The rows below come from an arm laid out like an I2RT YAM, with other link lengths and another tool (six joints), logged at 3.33 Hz.
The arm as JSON. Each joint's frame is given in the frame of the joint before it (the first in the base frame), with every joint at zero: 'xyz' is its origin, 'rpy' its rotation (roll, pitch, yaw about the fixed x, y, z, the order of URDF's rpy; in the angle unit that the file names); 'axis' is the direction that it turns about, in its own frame. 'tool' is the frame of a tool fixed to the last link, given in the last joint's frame.
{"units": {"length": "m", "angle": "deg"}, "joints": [
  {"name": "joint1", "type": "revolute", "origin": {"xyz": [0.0, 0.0, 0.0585], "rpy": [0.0, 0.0, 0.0]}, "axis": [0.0, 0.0, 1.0]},
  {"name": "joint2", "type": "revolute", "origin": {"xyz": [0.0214, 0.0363, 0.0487], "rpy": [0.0, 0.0, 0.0]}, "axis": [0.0, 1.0, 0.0]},
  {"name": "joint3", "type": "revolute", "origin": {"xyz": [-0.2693, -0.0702, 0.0], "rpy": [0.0, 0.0, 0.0]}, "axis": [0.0, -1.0, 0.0]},
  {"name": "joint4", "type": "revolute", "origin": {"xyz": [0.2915, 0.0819, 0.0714], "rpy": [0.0, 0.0, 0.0]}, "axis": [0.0, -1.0, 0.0]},
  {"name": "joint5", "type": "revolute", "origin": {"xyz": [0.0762, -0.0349, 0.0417], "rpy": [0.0, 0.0, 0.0]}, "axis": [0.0, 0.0, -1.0]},
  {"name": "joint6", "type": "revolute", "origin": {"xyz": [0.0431, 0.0, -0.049], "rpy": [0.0, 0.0, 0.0]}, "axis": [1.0, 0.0, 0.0]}
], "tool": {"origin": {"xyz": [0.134, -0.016, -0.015], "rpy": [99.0, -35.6, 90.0]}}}
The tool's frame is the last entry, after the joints.
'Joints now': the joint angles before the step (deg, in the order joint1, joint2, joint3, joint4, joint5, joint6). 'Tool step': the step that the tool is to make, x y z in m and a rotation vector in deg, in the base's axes. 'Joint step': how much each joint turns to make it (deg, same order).
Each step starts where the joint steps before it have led.
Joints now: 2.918, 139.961, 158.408, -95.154, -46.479, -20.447
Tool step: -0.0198, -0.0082, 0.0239, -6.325, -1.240, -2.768
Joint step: 1.208, -7.948, -6.167, 1.131, 7.193, 3.024
